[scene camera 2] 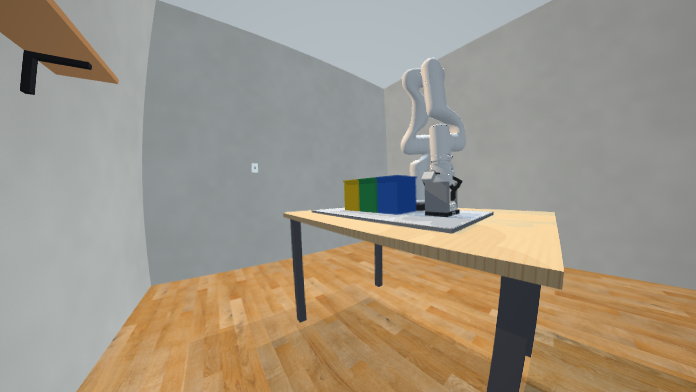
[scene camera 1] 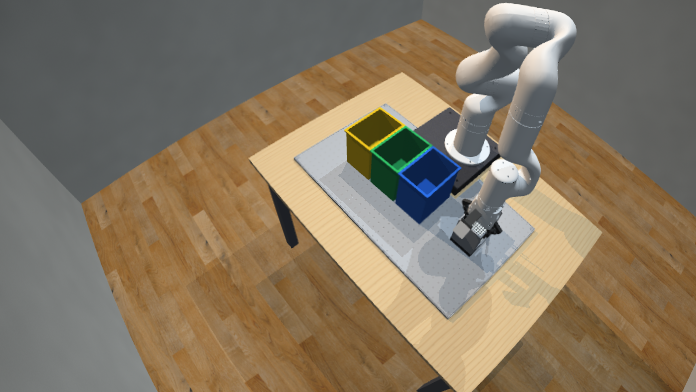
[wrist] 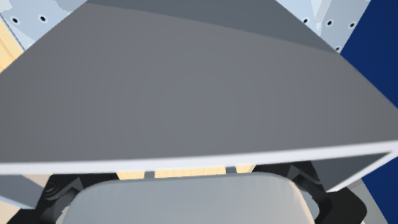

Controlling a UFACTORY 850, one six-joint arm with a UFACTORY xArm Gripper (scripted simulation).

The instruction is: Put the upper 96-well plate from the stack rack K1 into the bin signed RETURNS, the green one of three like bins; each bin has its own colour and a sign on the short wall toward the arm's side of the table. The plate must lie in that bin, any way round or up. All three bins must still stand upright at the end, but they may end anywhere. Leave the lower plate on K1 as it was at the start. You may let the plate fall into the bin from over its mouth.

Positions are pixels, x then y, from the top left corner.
Labels:
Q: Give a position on a blue bin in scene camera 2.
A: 396,194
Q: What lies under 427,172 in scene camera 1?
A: A blue bin.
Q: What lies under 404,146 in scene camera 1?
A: A green bin.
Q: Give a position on a yellow bin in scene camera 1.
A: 373,129

